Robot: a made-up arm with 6 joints.
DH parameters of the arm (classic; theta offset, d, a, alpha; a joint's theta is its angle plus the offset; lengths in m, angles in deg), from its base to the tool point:
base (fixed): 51.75 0 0.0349 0
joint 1: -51.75 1.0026 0.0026 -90
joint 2: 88.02 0 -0.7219 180
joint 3: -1.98 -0.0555 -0.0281 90
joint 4: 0 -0.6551 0.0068 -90
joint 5: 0 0.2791 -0.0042 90
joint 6: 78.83 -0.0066 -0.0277 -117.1
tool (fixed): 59.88 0.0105 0 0
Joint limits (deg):
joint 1: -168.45..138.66
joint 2: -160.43..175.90
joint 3: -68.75..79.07
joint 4: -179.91..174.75
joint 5: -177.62..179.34
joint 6: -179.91..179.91
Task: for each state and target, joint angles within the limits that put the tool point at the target. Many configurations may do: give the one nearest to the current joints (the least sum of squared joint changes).
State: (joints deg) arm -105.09 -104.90 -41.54 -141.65 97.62 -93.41
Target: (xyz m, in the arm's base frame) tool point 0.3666 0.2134 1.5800
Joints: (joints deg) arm -103.98 -78.93 -19.24 -142.70 97.24 -93.73
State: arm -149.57 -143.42 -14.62 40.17 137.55 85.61
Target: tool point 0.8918 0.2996 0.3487
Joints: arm -168.45 -160.43 -3.30 52.40 155.39 67.51
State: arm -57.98 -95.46 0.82 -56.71 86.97 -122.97
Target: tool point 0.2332 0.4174 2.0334
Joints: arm -109.44 -58.24 39.76 -93.66 87.16 -126.82
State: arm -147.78 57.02 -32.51 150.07 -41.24 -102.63
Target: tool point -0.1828 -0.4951 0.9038
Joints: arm -148.63 36.96 -60.50 161.03 -39.71 -101.63
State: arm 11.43 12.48 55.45 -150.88 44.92 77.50
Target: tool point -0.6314 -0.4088 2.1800
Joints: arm 56.46 -38.04 79.07 -159.85 44.70 78.43
